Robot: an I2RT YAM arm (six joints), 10 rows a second.
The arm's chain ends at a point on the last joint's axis. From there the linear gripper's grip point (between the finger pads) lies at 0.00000 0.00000 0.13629 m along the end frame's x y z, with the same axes.
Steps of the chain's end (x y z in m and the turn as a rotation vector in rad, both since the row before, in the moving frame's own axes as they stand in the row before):
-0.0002 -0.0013 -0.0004 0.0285 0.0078 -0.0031
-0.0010 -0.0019 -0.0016 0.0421 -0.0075 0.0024
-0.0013 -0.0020 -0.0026 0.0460 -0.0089 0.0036
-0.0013 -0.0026 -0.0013 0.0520 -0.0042 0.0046
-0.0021 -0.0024 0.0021 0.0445 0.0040 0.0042
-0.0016 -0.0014 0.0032 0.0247 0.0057 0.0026
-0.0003 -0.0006 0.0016 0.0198 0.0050 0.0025
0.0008 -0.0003 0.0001 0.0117 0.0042 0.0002
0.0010 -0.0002 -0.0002 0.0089 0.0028 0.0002
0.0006 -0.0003 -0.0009 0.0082 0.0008 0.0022
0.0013 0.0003 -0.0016 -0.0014 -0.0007 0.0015
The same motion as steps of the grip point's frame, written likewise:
0.0009 -0.0052 -0.0005 0.0285 0.0078 -0.0031
-0.0020 -0.0076 -0.0017 0.0421 -0.0075 0.0024
-0.0025 -0.0083 -0.0027 0.0460 -0.0089 0.0036
-0.0019 -0.0097 -0.0015 0.0520 -0.0042 0.0046
-0.0015 -0.0085 0.0020 0.0445 0.0040 0.0042
-0.0008 -0.0048 0.0032 0.0247 0.0057 0.0026
0.0004 -0.0033 0.0016 0.0198 0.0050 0.0025
0.0014 -0.0019 0.0001 0.0117 0.0042 0.0002
0.0014 -0.0014 -0.0002 0.0089 0.0028 0.0002
0.0007 -0.0014 -0.0009 0.0082 0.0008 0.0022
0.0012 0.0005 -0.0016 -0.0014 -0.0007 0.0015

